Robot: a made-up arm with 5 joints. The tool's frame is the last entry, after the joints. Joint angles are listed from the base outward.
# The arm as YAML. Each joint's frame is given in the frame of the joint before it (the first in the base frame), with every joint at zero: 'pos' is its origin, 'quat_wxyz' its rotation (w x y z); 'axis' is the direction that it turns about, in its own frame. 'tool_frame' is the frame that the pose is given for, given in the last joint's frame.
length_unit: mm
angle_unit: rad
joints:
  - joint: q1
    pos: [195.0, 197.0, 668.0]
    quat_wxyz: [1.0, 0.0, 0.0, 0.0]
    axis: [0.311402, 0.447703, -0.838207]
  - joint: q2
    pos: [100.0, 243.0, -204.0]
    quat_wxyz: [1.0, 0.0, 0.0, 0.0]
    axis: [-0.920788, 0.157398, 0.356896]
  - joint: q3
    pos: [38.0, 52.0, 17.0]
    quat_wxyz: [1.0, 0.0, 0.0, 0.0]
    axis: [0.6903, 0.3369, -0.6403]
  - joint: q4
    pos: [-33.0, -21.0, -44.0]
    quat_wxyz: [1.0, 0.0, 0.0, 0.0]
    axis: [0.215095, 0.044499, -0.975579]
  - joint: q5
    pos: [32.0, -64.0, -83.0]
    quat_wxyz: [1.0, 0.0, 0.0, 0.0]
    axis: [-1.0, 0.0, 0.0]
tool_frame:
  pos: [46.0, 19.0, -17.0]
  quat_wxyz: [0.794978, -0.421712, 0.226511, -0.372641]
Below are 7 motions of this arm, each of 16 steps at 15 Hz.
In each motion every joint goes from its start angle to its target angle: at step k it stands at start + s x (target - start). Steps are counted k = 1, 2, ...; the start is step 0. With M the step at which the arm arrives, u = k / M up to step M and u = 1 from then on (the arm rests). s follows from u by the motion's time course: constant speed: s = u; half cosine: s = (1 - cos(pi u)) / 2; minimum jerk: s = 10 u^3 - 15 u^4 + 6 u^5.
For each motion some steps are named. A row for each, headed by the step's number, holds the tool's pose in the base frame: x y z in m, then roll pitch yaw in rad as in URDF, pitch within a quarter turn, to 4 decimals.
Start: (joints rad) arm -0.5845 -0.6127 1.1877 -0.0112 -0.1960
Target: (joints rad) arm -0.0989 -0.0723 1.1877 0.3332 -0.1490
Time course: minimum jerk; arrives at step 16
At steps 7, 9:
7: 0.2509 0.5847 0.3526 -1.0839 1.3426 -1.6571
9: 0.2627 0.5780 0.3447 -1.3739 1.2279 -2.0397

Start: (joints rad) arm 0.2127 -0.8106 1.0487 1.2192 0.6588
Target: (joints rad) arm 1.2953 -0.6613 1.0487 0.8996 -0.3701
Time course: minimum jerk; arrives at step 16
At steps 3, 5, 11, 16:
3: 0.3641 0.6280 0.4917 -2.9318 0.2687 2.8655
5: 0.4031 0.6107 0.4901 -2.8605 0.2016 2.6610
11: 0.5322 0.4781 0.4447 -2.3099 0.0673 1.6989
16: 0.5466 0.4350 0.4236 -2.1241 0.1156 1.4521

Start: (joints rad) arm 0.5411 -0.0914 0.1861 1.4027 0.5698
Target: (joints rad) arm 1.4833 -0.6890 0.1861 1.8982 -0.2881
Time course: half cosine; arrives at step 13
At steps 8, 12, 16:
8: 0.4342 0.4857 0.3705 -1.7855 -0.1171 2.0533
12: 0.4911 0.4360 0.3750 -1.5310 -0.1322 1.3991
16: 0.4933 0.4329 0.3749 -1.5165 -0.1301 1.3689

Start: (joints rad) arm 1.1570 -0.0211 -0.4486 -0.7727 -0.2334
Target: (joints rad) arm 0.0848 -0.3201 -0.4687 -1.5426 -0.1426
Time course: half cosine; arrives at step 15
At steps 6, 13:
6: 0.4667 0.3962 0.3373 -1.0466 0.2919 -0.3005
13: 0.4182 0.5058 0.3685 -1.3023 -0.0748 0.6093

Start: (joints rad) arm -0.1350 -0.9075 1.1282 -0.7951 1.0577
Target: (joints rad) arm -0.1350 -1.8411 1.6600 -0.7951 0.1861
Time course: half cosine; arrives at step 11
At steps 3, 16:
3: 0.3906 0.5919 0.4846 -0.4199 0.6559 -0.9030
16: 0.4074 0.4640 0.6062 2.1622 0.5670 0.8639

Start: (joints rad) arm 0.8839 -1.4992 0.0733 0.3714 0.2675
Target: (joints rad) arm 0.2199 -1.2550 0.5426 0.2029 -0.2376
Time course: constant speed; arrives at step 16
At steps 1, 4, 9, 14, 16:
1: 0.5001 0.4225 0.3815 -2.0140 1.1335 2.6888
4: 0.4934 0.4472 0.3969 -2.1850 1.2394 2.5730
9: 0.4723 0.4875 0.4184 -2.7881 1.3484 2.0675
14: 0.4401 0.5240 0.4338 2.7486 1.3137 1.4247
16: 0.4246 0.5369 0.4379 2.5663 1.2712 1.2852

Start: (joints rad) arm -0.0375 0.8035 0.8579 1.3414 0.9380
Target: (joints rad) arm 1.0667 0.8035 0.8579 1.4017 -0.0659
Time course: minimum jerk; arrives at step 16
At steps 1, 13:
1: 0.1799 0.4148 0.2989 -1.7629 -0.6819 -2.3063
13: 0.2779 0.4911 0.3751 -1.3964 -0.4117 2.8144

